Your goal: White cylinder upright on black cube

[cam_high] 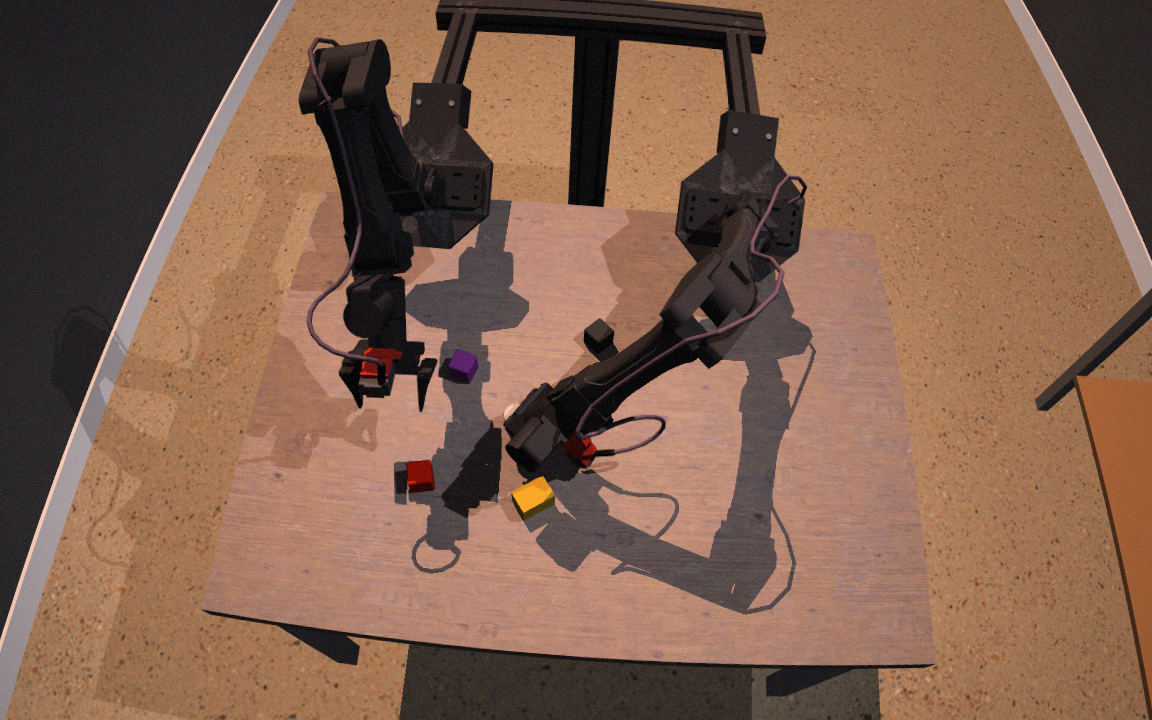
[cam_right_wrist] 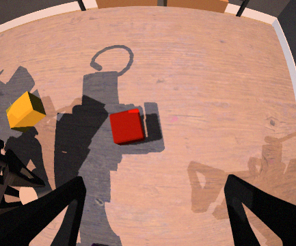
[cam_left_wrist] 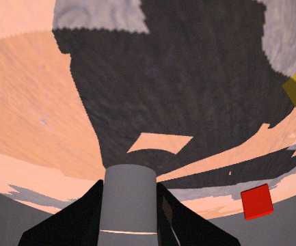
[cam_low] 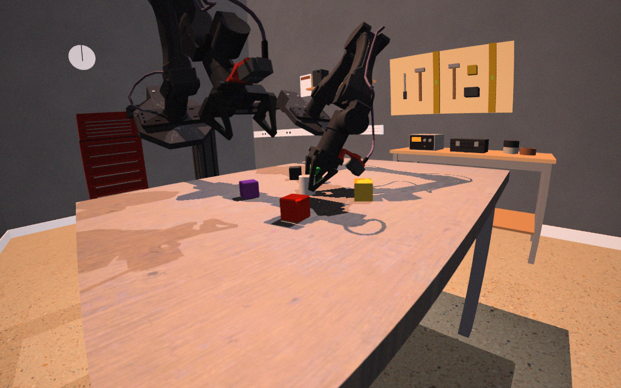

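The black cube is 19 cm behind my left hand and 12 cm to the left of it. Round my left hand: white cylinder 1 cm to the right; then yellow cube 13 cm ahead, 4 cm to the left; then green cylinder 9 cm behind, 11 cm to the left.
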